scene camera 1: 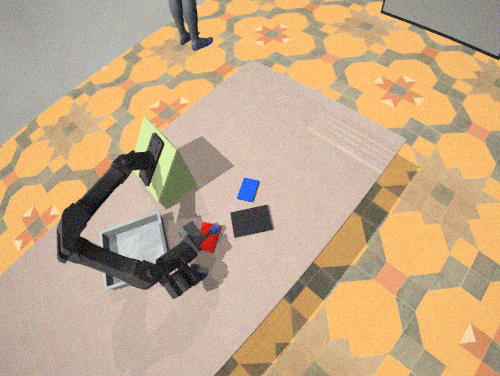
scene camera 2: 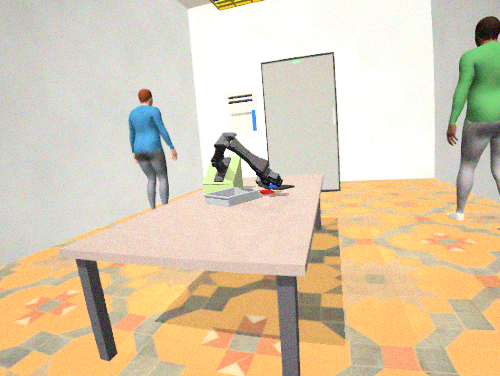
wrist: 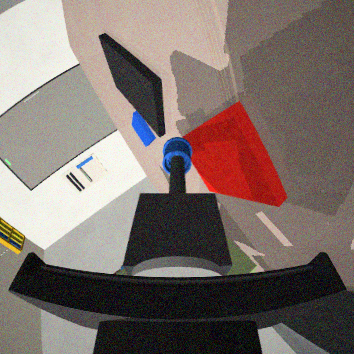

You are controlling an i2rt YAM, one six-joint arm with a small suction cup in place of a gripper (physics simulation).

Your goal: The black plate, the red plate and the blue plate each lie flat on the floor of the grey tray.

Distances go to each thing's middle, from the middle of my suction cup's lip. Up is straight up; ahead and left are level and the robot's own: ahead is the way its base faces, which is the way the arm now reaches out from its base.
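Scene:
Positions relative to my suction cup: black plate (scene camera 1: 254,220), 2 cm below, 5 cm ahead, 12 cm to the left; red plate (wrist: 227,152), 2 cm below, 4 cm to the right; grey tray (scene camera 1: 144,238), 27 cm to the right, 13 cm behind. Going by their middles, of the things named here the red plate is the nearest to my suction cup and the grey tray the farthest from it.

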